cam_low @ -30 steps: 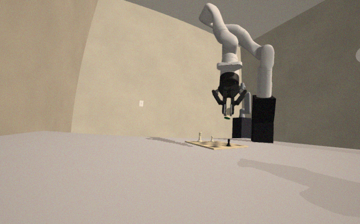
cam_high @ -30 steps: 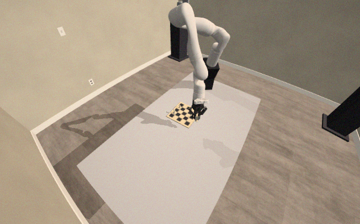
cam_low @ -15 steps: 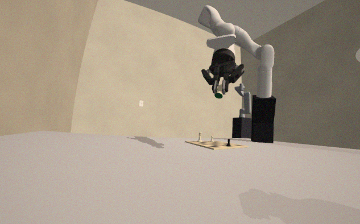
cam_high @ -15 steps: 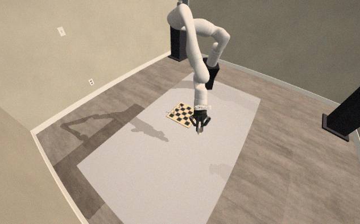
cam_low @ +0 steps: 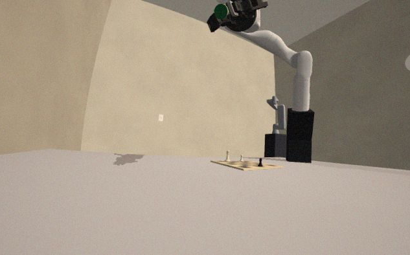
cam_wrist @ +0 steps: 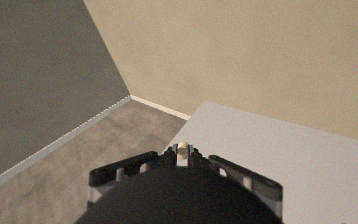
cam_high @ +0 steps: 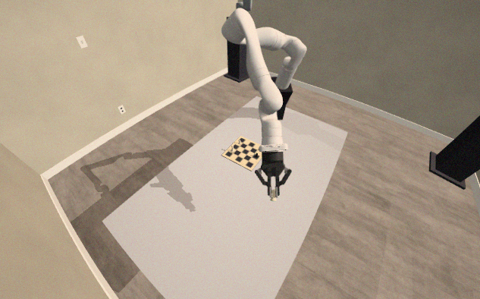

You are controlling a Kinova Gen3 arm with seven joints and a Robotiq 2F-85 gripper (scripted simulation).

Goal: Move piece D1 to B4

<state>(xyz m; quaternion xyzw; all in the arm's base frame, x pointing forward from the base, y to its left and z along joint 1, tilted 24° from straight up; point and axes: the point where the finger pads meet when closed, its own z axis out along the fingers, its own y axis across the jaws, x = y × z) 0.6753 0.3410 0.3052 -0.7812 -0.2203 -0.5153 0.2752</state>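
The chessboard is 290 mm behind my hand, 370 mm to the right of it and 290 mm below it. From my hand the other things lie so: black chess piece 300 mm behind, 290 mm to the right, 280 mm below; white chess piece 10 mm ahead, 10 mm to the left, 10 mm below.
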